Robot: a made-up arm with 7 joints.
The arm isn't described. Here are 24 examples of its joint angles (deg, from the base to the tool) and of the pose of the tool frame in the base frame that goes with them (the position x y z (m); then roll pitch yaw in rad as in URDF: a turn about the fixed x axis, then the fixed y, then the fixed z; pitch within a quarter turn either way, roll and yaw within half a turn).
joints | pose
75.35 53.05 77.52 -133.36 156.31 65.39 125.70 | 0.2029 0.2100 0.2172 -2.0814 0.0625 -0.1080
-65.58 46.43 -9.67 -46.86 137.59 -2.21 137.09 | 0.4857 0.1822 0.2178 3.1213 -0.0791 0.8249
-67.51 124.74 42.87 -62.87 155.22 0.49 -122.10 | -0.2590 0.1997 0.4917 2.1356 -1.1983 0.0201
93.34 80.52 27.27 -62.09 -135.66 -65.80 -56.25 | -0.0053 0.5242 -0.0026 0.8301 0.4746 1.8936
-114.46 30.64 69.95 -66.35 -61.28 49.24 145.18 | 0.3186 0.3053 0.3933 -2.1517 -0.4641 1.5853
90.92 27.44 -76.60 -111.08 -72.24 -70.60 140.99 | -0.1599 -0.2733 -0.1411 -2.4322 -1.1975 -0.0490
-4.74 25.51 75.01 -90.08 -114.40 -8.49 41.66 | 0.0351 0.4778 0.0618 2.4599 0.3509 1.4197
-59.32 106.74 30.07 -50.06 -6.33 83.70 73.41 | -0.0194 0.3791 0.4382 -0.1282 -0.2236 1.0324
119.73 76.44 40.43 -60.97 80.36 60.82 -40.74 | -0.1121 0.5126 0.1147 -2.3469 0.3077 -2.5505
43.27 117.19 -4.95 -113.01 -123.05 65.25 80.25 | 0.3069 0.1577 -0.0284 -2.9391 0.2458 -0.1471
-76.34 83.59 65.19 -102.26 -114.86 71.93 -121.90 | -0.2351 0.2598 0.3548 -2.4932 0.7109 -2.2026
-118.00 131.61 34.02 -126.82 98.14 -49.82 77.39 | -0.2916 -0.1385 0.1836 2.7040 1.2703 -2.0580
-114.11 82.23 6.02 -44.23 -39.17 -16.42 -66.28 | 0.0648 0.3954 0.4741 2.0599 -0.6891 1.7439
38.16 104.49 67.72 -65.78 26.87 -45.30 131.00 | 0.2981 0.3769 0.3913 1.0793 -0.4256 -1.4801
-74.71 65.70 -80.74 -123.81 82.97 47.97 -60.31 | 0.2654 -0.1607 0.0074 -1.2225 1.2548 1.5836
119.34 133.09 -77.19 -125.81 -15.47 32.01 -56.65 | -0.2431 0.1324 0.1605 0.7153 -0.1183 2.1188
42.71 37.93 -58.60 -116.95 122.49 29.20 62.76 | 0.0420 -0.1394 -0.1716 -2.5053 -0.0168 -0.5541
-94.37 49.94 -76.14 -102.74 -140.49 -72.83 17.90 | 0.2950 -0.2732 0.1301 -0.8632 -0.2986 -0.1726
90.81 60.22 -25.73 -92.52 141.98 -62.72 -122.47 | -0.2147 0.1724 -0.2100 -2.4054 0.3940 2.8139
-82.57 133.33 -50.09 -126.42 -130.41 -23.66 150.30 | 0.2007 0.0060 0.3331 2.9933 0.2929 0.5628
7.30 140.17 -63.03 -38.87 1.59 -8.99 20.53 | 0.1278 0.4397 0.4482 -2.6522 -0.0413 2.0380
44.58 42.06 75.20 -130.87 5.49 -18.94 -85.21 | 0.1379 0.2883 0.2641 -2.8882 -0.7981 0.9632
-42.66 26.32 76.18 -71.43 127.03 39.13 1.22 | 0.2682 0.4234 0.0408 3.0055 -1.2488 2.7533
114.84 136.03 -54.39 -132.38 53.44 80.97 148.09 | -0.2057 0.0940 0.0483 2.4971 -0.2133 2.8138
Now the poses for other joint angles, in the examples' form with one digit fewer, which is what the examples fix.
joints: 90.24 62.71 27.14 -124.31 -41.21 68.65 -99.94
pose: 0.147 0.270 -0.114 -0.957 -0.761 1.194
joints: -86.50 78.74 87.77 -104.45 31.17 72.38 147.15
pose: -0.241 0.314 0.210 2.724 -0.345 2.294
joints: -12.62 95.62 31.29 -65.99 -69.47 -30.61 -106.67
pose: 0.216 0.368 0.404 -0.341 -0.940 -0.378
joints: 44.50 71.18 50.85 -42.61 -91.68 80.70 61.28
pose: -0.037 0.529 0.118 2.161 -0.541 2.317
